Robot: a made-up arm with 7 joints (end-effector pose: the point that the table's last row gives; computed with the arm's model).
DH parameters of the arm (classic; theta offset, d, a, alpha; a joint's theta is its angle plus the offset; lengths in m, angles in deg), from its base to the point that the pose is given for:
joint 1: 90 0.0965 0.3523 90
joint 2: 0 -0.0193 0.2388 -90
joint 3: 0 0.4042 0.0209 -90
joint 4: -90 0.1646 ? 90
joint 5: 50.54 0 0.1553 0
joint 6: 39.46 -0.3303 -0.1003 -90
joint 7: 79.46 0 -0.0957 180
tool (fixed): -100.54 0.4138 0 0
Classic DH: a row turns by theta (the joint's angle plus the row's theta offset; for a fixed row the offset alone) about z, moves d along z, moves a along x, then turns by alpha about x.
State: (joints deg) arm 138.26 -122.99 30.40 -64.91 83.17 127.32 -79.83
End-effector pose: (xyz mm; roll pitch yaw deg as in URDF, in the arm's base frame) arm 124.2 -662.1 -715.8 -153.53 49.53 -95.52
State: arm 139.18 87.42 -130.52 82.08 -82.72 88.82 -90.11
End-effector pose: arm -476.3 154.0 -157.2 123.87 7.61 -136.95
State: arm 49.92 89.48 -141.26 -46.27 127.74 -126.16 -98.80
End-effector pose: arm 408.0 -350.0 310.0 49.37 25.66 -2.58
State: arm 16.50 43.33 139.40 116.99 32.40 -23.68 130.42
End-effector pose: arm -19.5 308.4 -167.2 149.06 -6.05 -54.80
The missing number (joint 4, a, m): 0.0632
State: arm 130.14 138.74 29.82 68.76 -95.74 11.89 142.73
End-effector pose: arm 112.0 257.6 487.4 -67.59 21.80 19.22
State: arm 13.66 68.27 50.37 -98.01 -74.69 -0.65 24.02
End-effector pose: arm 382.7 1.1 626.5 47.77 -37.87 149.90
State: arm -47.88 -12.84 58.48 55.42 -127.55 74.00 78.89
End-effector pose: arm 704.7 966.5 270.3 -79.40 -49.44 -56.17
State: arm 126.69 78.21 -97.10 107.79 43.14 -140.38 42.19
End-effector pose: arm -89.1 -229.0 297.6 174.91 -19.09 6.21
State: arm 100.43 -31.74 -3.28 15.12 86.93 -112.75 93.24
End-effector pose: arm -1204.6 -303.2 287.4 -20.03 -47.99 1.35
